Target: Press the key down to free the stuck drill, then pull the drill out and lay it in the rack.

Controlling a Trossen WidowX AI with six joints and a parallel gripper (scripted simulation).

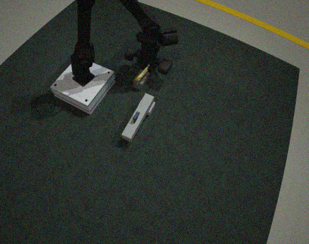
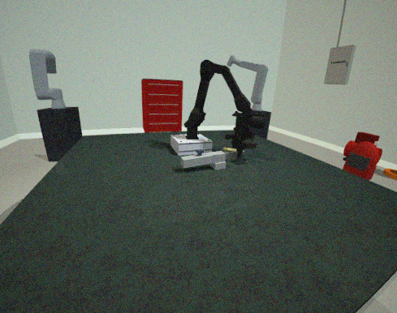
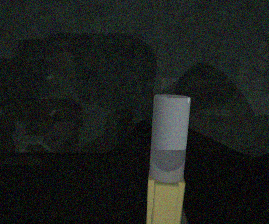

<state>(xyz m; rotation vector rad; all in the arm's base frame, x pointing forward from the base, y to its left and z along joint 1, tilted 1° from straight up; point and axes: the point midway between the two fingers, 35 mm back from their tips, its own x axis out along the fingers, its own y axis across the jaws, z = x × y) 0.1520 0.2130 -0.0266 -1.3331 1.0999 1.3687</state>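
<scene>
The drill lies 10 mm ahead of my gripper tip, 40 mm to the right of it and 40 mm above it. The rest, counted from my gripper tip: grey housing: 110 mm ahead, 200 mm to the right, 30 mm above; then key: 120 mm ahead, 230 mm to the right, 50 mm above; then rack: 10 mm ahead, 50 mm to the right, 10 mm above.
</scene>
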